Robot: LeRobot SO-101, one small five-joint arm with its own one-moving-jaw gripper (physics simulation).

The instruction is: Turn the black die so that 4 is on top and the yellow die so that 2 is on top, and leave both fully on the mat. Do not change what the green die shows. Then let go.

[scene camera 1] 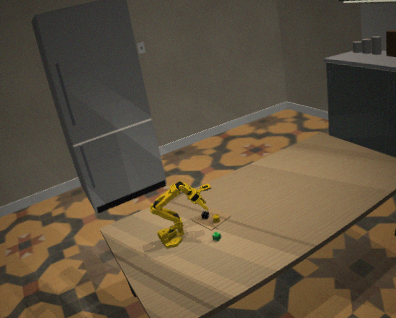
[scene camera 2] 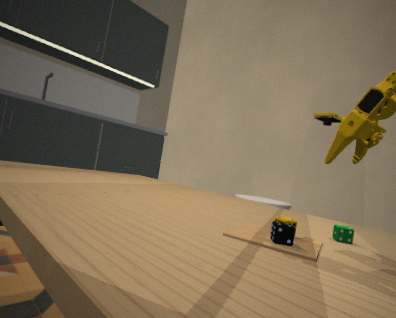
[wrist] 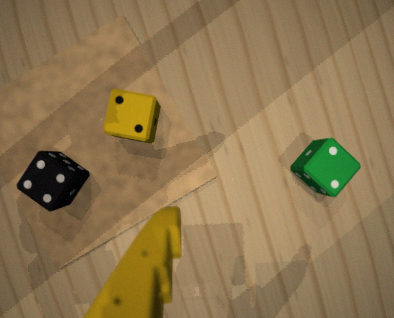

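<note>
The black die (scene camera 1: 205,215) (scene camera 2: 283,233) (wrist: 46,180) rests on the tan mat (scene camera 2: 306,249) (wrist: 30,105); its top shows four white pips in the wrist view. The yellow die (scene camera 1: 216,218) (scene camera 2: 285,219) (wrist: 129,115) rests on the mat, apart from the black one, with two black pips on top; scene camera 2 shows it partly hidden behind the black die. The green die (scene camera 1: 216,236) (scene camera 2: 343,234) (wrist: 330,167) lies off the mat, two white pips on top. My gripper (scene camera 2: 342,159) is open and empty, raised above the table; one notched jaw shows in the wrist view.
The wooden table (scene camera 1: 280,200) (scene camera 2: 125,230) carries the mat and the arm's base (scene camera 1: 171,237). A fridge (scene camera 1: 100,100) and kitchen cabinets (scene camera 1: 362,100) (scene camera 2: 60,135) stand beyond the table. Shadows of the arm fall over the mat and table.
</note>
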